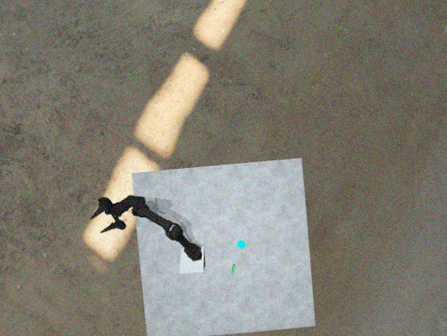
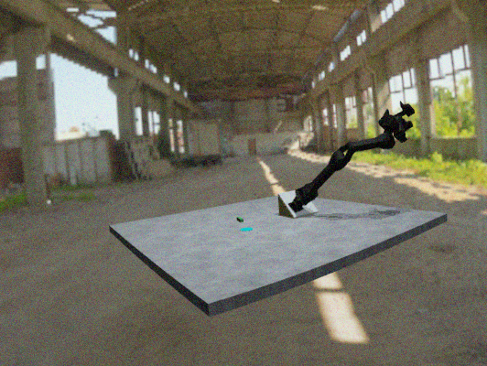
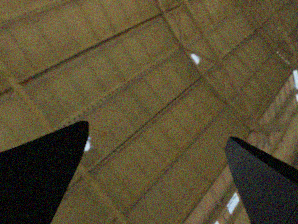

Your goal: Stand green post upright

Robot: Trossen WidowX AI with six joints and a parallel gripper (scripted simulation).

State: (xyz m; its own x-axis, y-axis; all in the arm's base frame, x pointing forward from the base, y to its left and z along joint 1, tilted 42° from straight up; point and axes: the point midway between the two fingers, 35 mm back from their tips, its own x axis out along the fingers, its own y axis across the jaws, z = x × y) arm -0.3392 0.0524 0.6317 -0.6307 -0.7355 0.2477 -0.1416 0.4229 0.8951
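Now: the green post 550 mm ahead of my gripper tip, 620 mm to the right of it and 530 mm below it. Also, from my gripper tip: cyan circle: 650 mm ahead, 450 mm to the right, 540 mm below.
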